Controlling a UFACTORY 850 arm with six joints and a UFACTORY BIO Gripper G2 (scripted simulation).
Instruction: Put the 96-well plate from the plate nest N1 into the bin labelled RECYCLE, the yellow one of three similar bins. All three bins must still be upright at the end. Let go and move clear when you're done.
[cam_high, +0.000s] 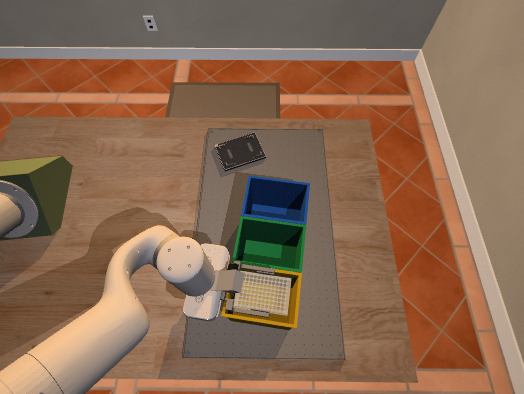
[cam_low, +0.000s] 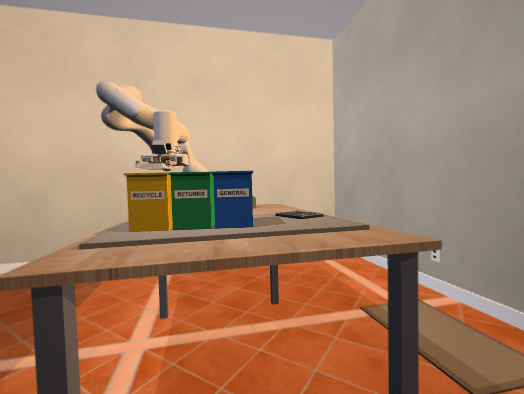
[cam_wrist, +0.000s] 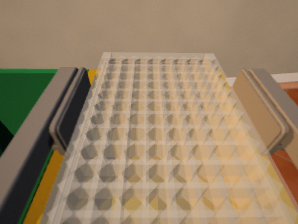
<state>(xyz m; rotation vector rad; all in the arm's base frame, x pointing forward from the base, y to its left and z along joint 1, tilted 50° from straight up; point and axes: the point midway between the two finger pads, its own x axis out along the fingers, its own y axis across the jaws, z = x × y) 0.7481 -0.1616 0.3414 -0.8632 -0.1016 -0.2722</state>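
My gripper is now 1 cm above the clear 96-well plate. The rest, counted from my hand: blue general bin (7 cm ahead, 25 cm to the left, 13 cm below); then green returns bin (4 cm ahead, 13 cm to the left, 13 cm below); then yellow recycle bin (13 cm below).
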